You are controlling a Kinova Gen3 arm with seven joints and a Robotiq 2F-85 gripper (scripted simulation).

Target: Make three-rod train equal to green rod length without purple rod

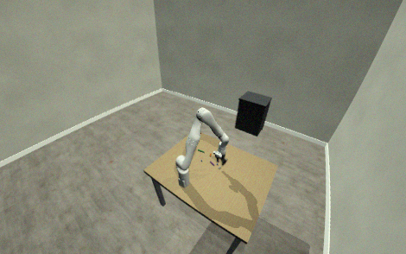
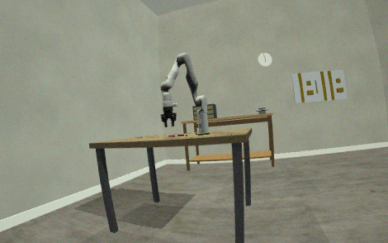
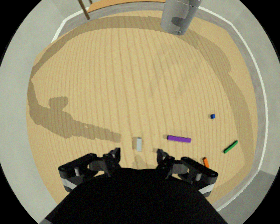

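Now: the grey rod 8 cm below my hand. Round my hand: orange rod 12 cm ahead, 16 cm to the left, 8 cm below; then purple rod 2 cm ahead, 9 cm to the left, 8 cm below; then magenta rod 7 cm ahead, 5 cm to the left, 8 cm below.
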